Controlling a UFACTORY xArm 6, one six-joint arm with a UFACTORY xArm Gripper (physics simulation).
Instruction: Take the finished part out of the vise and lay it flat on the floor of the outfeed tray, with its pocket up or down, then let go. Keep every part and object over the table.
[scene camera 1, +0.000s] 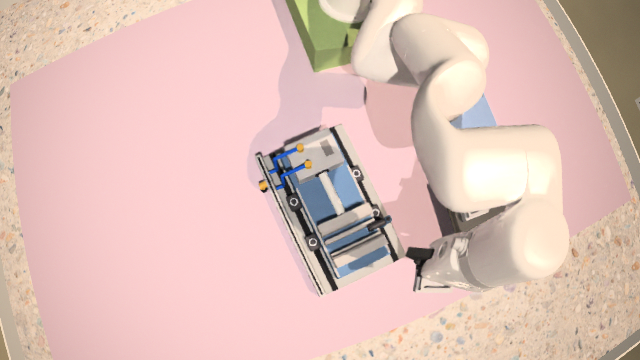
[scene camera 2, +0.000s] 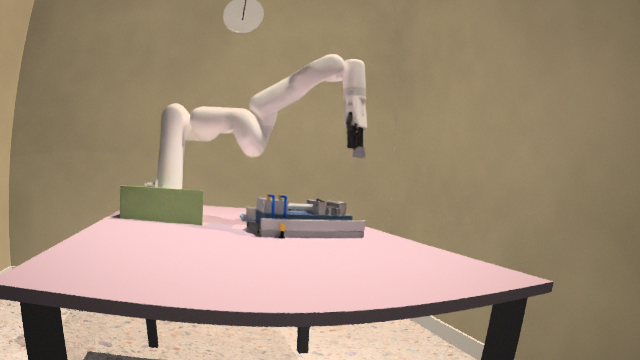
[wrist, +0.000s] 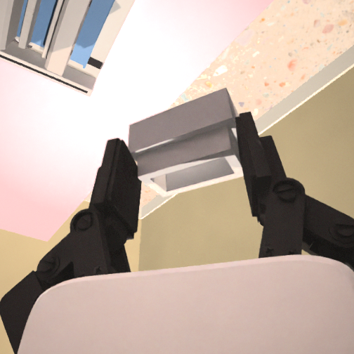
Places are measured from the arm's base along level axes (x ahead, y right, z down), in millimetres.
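Pixels of known places: gripper, fingertip midpoint: (scene camera 2: 355, 149); arm's base, origin of the base link: (scene camera 1: 344, 3) (scene camera 2: 168, 194).
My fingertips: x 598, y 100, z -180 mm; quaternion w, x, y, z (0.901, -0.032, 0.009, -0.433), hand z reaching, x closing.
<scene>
Ahead of a thing's pixels: the offset from my fingertips to its top centre. "pt": to the spot under its first point.
My gripper (scene camera 2: 355, 144) (wrist: 183, 146) is shut on the grey finished part @[dz -10, dx +11, dy +8 mm] (scene camera 1: 432, 288) (scene camera 2: 359, 153) (wrist: 185, 142), gripping its two ends. The part's pocket opening faces the palm in the wrist view. The part hangs high above table height, to the right of the vise in scene camera 1. The vise @[dz +161, dx -179, dy +88 mm] (scene camera 1: 345, 220) (scene camera 2: 336, 207) (wrist: 65, 50) stands on the machine bed, away from the fingers. The dark tray (scene camera 1: 441, 215), taken as the outfeed tray, is mostly hidden under the arm in scene camera 1; part of a light piece inside it shows.
The machine bed @[pt dz +210, dx -120, dy +173 mm] (scene camera 1: 300, 250) (scene camera 2: 312, 227) carries blue hoses and a grey block. A blue board @[pt dz +252, dx -264, dy -310 mm] (scene camera 1: 477, 115) lies behind the dark tray, mostly covered by the arm. A green box (scene camera 1: 332, 57) (scene camera 2: 161, 204) stands near the arm's base. The table's edge shows near the gripper.
</scene>
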